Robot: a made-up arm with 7 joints. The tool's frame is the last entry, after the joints. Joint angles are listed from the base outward. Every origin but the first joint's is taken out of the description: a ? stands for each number. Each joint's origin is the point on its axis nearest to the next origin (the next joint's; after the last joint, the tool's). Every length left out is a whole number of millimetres.
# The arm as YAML. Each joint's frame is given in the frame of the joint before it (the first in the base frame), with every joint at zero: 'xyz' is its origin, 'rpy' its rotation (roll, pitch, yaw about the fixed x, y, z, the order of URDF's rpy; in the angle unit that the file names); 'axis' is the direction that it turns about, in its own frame. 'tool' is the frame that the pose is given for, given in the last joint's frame.
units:
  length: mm
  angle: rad
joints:
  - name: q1
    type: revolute
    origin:
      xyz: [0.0, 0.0, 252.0]
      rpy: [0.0, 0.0, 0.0]
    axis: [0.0, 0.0, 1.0]
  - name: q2
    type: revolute
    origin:
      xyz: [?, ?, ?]
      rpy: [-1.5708, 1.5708, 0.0]
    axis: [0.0, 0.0, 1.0]
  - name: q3
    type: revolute
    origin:
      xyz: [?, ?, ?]
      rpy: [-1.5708, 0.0, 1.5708]
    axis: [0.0, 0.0, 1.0]
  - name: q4
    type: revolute
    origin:
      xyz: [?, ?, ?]
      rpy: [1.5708, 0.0, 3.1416]
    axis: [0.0, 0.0, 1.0]
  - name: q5
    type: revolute
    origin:
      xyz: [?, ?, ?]
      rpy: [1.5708, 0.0, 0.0]
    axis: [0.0, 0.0, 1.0]
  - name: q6
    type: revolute
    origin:
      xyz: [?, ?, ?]
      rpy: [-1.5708, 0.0, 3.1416]
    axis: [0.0, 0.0, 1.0]
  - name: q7
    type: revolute
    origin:
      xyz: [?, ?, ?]
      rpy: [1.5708, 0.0, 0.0]
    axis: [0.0, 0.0, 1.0]
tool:
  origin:
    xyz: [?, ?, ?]
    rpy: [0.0, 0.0, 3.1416]
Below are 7 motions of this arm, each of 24 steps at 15 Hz.
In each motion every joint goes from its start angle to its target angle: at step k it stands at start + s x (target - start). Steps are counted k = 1, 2, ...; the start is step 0. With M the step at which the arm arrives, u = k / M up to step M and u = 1 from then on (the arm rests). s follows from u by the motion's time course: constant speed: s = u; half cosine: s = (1 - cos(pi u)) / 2; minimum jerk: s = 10 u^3 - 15 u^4 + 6 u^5.
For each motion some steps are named. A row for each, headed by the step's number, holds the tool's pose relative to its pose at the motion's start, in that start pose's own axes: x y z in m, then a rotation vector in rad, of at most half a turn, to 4 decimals.
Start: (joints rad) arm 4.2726 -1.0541 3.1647 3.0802 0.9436 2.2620 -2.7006
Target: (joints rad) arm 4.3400 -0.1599 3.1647 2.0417 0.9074 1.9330 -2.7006
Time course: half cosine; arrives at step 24
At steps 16, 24:
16: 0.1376 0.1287 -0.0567 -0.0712 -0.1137 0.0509
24: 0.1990 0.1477 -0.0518 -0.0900 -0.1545 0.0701

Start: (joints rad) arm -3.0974 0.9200 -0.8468 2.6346 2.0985 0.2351 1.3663
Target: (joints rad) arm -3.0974 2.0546 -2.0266 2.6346 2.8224 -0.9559 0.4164
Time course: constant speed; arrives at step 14
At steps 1, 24:
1: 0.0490 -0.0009 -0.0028 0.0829 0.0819 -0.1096
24: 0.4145 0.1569 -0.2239 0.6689 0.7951 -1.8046

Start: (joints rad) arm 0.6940 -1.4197 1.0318 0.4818 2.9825 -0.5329 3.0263
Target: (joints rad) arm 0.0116 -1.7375 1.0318 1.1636 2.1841 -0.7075 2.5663
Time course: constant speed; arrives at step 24
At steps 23, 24:
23: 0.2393 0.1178 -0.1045 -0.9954 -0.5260 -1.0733
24: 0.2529 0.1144 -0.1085 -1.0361 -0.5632 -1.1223

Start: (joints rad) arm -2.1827 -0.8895 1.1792 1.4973 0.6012 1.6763 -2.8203
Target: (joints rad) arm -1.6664 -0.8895 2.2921 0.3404 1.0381 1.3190 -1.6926
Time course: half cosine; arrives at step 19
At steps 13, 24:
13: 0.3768 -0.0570 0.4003 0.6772 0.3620 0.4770
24: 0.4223 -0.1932 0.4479 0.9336 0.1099 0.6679

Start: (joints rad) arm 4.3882 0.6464 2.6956 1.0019 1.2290 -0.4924 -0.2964
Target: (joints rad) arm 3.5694 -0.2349 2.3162 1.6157 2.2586 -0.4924 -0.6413
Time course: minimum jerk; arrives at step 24
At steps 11, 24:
11: 0.1035 0.1044 0.0167 -0.3971 0.4445 0.1242
24: 0.2387 0.2329 -0.0472 -0.6885 1.0840 0.2769

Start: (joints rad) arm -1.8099 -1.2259 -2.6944 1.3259 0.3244 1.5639 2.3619
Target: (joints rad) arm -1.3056 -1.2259 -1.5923 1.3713 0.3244 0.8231 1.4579
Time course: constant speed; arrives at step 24
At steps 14, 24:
14: -0.1947 0.2772 0.2270 0.1542 0.1853 -1.1694
24: -0.1519 0.5082 0.4217 -0.0224 0.1780 -1.9789

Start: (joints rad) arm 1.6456 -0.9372 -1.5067 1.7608 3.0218 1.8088 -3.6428
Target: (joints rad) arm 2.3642 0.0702 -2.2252 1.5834 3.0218 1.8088 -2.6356
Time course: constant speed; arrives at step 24
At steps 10, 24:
10: 0.0675 -0.2311 -0.1765 0.4743 -0.1062 0.5399
24: 0.3351 -0.4260 -0.2949 0.9922 -0.1822 1.2977

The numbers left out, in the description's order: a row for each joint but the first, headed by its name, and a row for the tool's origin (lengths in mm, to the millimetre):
q2: 0.0 0.0 0.0
q3: -353.0 0.0 0.0
q4: -71.0 0.0 0.0
q5: 74.0 -329.0 0.0
q6: 0.0 0.0 0.0
q7: -112.0 -143.0 0.0
tool: 0.0 0.0 0.0

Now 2 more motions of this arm.
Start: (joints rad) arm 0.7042 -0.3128 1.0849 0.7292 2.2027 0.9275 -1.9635
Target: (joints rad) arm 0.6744 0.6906 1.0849 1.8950 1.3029 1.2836 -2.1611
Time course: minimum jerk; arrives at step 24
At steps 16, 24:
16: 0.2812 0.1431 -0.0059 0.4927 0.4548 -0.5376
24: 0.3007 0.2339 -0.0592 0.4510 0.5399 -0.6936

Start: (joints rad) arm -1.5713 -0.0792 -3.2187 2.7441 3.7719 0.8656 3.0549
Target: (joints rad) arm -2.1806 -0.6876 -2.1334 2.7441 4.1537 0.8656 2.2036
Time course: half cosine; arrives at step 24
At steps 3, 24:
3: -0.0155 0.0091 -0.0112 -0.0273 -0.0254 -0.0186
24: -0.1598 0.4097 -0.2347 -0.8911 -0.6257 -0.4954

